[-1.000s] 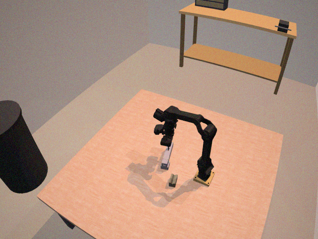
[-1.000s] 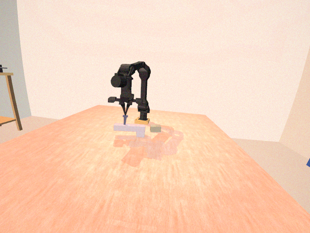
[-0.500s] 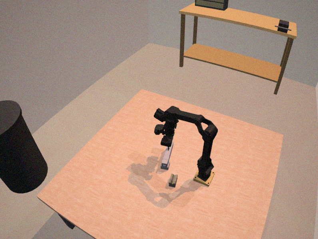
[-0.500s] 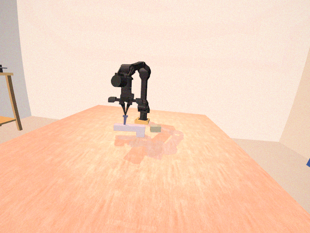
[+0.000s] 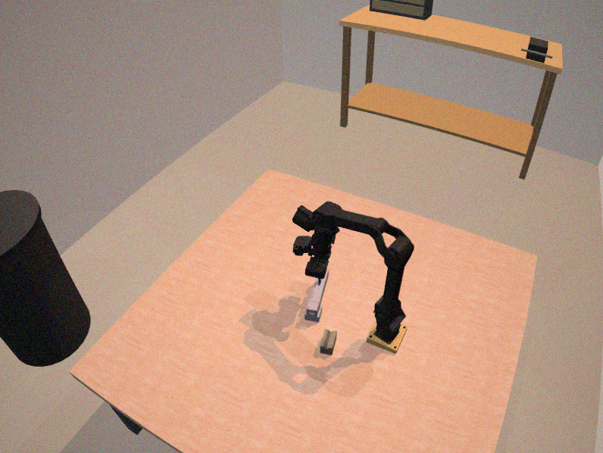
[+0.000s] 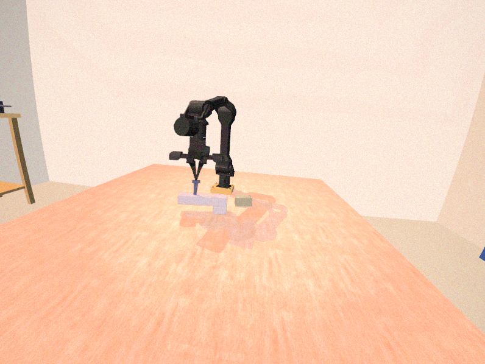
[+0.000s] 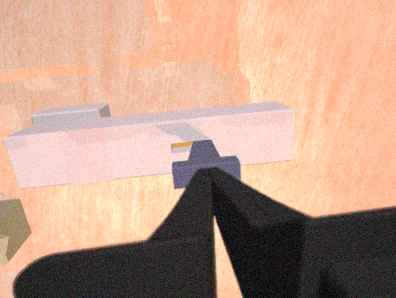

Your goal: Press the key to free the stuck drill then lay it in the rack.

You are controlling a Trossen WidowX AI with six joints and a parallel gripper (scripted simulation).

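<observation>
Now: gripper tip 3 cm above the blue key. From my gripper tip the other things lie so: olive rack: 16 cm behind, 14 cm to the left, 11 cm below; drill: 3 cm behind, 4 cm to the left, 8 cm below.
</observation>
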